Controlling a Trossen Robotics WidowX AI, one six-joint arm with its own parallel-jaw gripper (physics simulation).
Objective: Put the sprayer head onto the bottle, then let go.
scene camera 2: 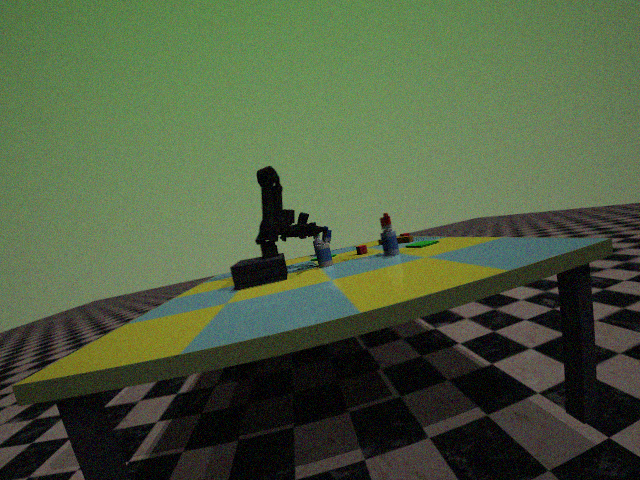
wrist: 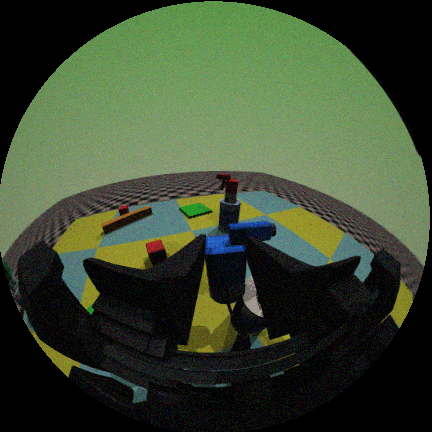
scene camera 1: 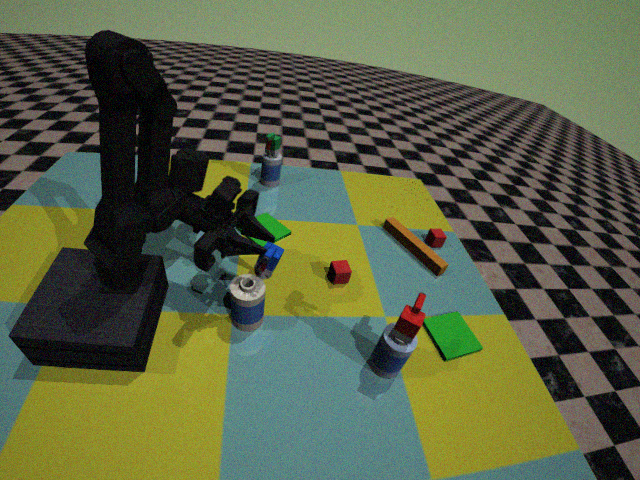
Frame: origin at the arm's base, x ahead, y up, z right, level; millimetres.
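Seen in the pictures: gripper, fingertip midpoint: (scene camera 2: 325,228) (wrist: 225,240) (scene camera 1: 270,246); arm's base, origin of the base link: (scene camera 2: 269,256) (scene camera 1: 121,279).
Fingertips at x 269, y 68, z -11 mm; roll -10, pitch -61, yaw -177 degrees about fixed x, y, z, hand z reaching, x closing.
Pixels of each thing's top centre, then the offset from my fingertips to it. "pt": a spot on its surface instead. Level surfaces: height alone.
- blue sprayer head, surface spot: (wrist: 225,265) pt dx -12, dy -14, dz -7 mm
- open bottle, middle of its top: (wrist: 272,287) (scene camera 1: 247,283) (scene camera 2: 321,242) dx -41, dy -53, dz +39 mm
- bottle's white top, surface spot: (wrist: 252,299) pt dx -36, dy -63, dz +18 mm
- bottle with a red head, middle of its top: (scene camera 1: 419,308) (wrist: 230,174) (scene camera 2: 384,213) dx +219, dy +14, dz +167 mm
- bottle with a green head, surface spot: (scene camera 1: 271,170) pt dx +46, dy -97, dz -454 mm
- checkered table, its level: dy -158 mm
- orange bar, middle of its top: (scene camera 1: 415,240) (wrist: 125,214) (scene camera 2: 394,237) dx +416, dy -127, dz -158 mm
The blue sprayer head (scene camera 1: 272,252) (scene camera 2: 327,235) (wrist: 225,265) is held between the fingertips of my gripper (scene camera 1: 264,244) (wrist: 225,240), which is shut on it. The head is roughly upright, with its nozzle pointing right in the wrist view and a thin tube below it. The open bottle (scene camera 1: 247,304) (scene camera 2: 323,254), white and grey with a blue band, stands upright on the table. In scene camera 1 the head is behind and to the right of the bottle's neck, apart from it. In the wrist view part of the bottle's white top (wrist: 252,299) shows behind the right finger.
A bottle with a red head (scene camera 1: 391,353) (scene camera 2: 389,242) (wrist: 230,212) and a bottle with a green head (scene camera 1: 271,170) stand on the checkered table (scene camera 1: 310,413). Red cubes (scene camera 1: 340,272) (scene camera 1: 435,238), an orange bar (scene camera 1: 413,245) and green plates (scene camera 1: 452,335) (scene camera 1: 273,227) lie about.
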